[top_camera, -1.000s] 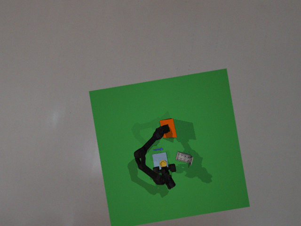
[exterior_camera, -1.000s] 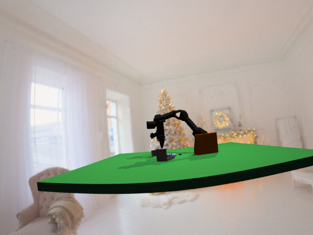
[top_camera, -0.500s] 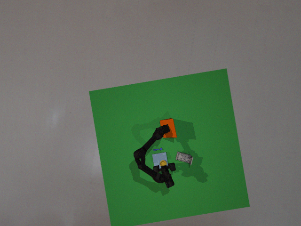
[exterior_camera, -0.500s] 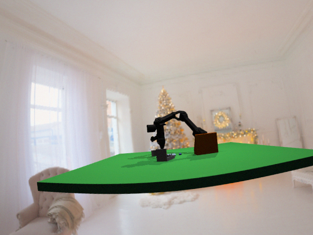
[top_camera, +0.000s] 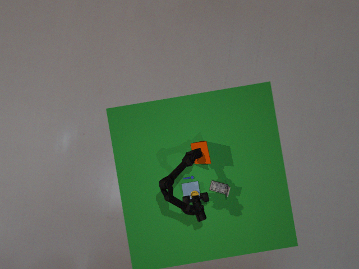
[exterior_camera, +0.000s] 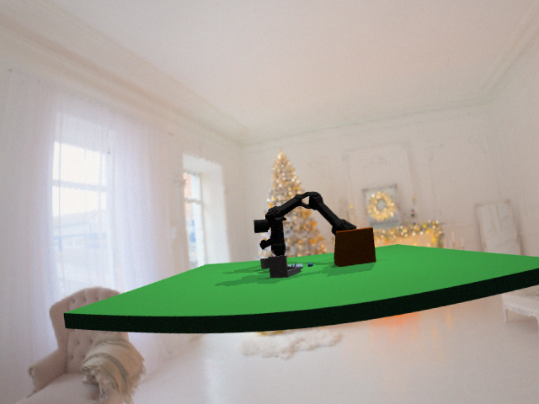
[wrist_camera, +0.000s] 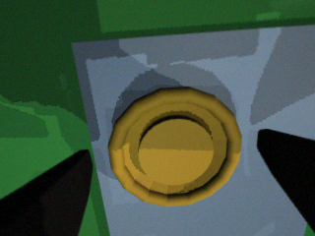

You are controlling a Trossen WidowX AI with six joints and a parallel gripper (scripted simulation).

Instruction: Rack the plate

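Right now my gripper tip is right at the yellow plate. The rest, counted from my gripper tip: dish rack 10 mm behind, 200 mm to the left, 10 mm above; white cylinder 70 mm ahead, 100 mm to the right, 10 mm above; blue utensil 140 mm behind, 10 mm below.
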